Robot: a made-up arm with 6 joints. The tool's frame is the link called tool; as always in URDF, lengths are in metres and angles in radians. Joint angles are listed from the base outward.
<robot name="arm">
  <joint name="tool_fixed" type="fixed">
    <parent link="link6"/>
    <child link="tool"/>
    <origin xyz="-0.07 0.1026 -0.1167" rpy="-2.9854 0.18 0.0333"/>
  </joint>
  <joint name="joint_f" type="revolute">
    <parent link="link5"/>
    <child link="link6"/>
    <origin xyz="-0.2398 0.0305 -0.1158" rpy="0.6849 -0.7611 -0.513"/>
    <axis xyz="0 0 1"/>
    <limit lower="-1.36" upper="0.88"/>
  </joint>
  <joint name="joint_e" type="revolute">
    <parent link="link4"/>
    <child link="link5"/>
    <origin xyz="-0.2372 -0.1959 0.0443" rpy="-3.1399 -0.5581 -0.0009"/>
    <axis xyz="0 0 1"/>
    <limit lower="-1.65" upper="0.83"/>
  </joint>
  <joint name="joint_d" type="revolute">
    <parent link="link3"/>
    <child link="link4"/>
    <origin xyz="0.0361 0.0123 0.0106" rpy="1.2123 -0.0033 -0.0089"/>
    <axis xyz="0 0 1"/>
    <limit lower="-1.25" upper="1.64"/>
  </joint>
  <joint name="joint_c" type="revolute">
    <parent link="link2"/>
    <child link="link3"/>
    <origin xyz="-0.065 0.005 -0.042" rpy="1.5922 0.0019 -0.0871"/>
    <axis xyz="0 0 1"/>
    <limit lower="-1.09" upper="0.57"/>
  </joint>
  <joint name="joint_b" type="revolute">
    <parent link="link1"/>
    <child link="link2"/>
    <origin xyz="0.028 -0.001 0.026" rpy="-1.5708 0 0"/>
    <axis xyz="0 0 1"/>
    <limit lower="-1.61" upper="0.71"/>
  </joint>
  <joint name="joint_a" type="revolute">
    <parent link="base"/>
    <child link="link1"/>
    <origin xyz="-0.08 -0.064 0.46" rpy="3.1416 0 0"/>
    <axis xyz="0 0 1"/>
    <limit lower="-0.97" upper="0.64"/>
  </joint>
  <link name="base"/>
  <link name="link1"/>
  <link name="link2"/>
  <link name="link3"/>
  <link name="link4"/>
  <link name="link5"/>
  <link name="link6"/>
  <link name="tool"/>
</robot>
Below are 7 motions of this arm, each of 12 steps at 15 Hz.
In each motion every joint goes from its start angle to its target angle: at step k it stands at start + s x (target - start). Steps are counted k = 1, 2, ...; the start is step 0. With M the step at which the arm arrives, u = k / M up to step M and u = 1 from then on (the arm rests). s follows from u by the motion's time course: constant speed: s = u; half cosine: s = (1 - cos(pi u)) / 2; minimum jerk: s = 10 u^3 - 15 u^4 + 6 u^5.
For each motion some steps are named. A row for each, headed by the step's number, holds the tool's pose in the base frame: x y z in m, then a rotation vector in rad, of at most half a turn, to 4 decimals.
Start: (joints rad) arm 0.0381 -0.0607 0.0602 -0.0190 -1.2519 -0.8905
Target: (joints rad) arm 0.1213 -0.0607 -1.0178 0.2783 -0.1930 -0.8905
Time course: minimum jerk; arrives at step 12
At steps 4, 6, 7, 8, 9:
4: -0.2782 0.2311 0.7796 -1.1502 2.1613 0.6787
6: -0.3417 0.1366 0.8320 -1.3493 1.7550 0.9452
7: -0.3609 0.0771 0.8520 -1.4144 1.5365 1.0914
8: -0.3684 0.0213 0.8652 -1.4503 1.3419 1.2235
9: -0.3679 -0.0226 0.8723 -1.4644 1.1917 1.3270

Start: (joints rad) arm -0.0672 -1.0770 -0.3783 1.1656 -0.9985 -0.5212
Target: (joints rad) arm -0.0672 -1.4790 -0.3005 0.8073 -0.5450 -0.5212
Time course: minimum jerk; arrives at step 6
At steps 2, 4, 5, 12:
2: 0.2737 0.3894 0.4527 0.4561 -1.6872 -1.2931
4: 0.3534 0.3439 0.4795 0.4142 -1.8833 -1.4902
5: 0.3752 0.3271 0.4868 0.3947 -1.9468 -1.5436
12: 0.3794 0.3235 0.4883 0.3904 -1.9599 -1.5541

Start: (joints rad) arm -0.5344 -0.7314 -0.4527 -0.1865 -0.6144 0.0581
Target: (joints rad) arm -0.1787 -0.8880 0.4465 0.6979 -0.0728 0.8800
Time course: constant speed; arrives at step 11
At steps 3, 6, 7, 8, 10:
3: -0.2016 0.1542 1.0584 -1.8636 0.6075 1.2039
6: -0.0634 0.3281 1.0030 -1.8950 0.8420 0.9434
7: -0.0050 0.3693 0.9710 -1.9090 0.9201 0.8519
8: 0.0573 0.3999 0.9332 -1.9253 0.9983 0.7589
10: 0.1868 0.4264 0.8438 -1.9659 1.1556 0.5703

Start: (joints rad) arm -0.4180 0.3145 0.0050 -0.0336 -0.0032 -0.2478
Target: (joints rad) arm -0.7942 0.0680 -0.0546 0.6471 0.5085 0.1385
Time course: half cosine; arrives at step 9
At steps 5, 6, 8, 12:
5: -0.5691 -0.1237 0.8189 -1.2726 -0.0430 0.5869
6: -0.5334 -0.1198 0.8623 -1.2654 -0.0478 0.6314
8: -0.4850 -0.1022 0.9098 -1.2641 -0.0505 0.6802
12: -0.4786 -0.0988 0.9152 -1.2648 -0.0507 0.6859

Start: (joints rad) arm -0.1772 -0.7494 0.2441 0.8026 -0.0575 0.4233
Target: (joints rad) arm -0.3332 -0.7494 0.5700 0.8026 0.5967 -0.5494
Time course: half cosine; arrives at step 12
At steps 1, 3, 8, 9, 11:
1: 0.2479 0.3660 0.8421 -1.6184 1.5626 0.6726
3: 0.2425 0.3589 0.8395 -1.5256 1.6439 0.6075
8: 0.1899 0.3223 0.8194 -1.0293 1.8515 0.3860
9: 0.1772 0.3161 0.8134 -0.9414 1.8604 0.3656
11: 0.1604 0.3088 0.8042 -0.8334 1.8622 0.3483

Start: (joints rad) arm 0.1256 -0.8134 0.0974 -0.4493 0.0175 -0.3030
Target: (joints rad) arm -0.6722 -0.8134 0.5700 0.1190 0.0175 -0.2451
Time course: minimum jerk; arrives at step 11
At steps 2, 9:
2: -0.3162 0.1719 0.9653 -1.1637 0.9903 0.4821
9: -0.2293 0.3491 0.8926 -1.6937 1.2901 0.6444

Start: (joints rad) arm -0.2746 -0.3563 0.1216 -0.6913 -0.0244 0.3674
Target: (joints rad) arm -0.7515 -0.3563 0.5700 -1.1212 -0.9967 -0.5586
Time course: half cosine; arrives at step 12
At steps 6, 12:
6: -0.6895 -0.0183 0.5927 -1.7381 0.1274 0.1965
12: -0.6164 -0.0045 0.4957 -1.8555 0.7896 0.2110

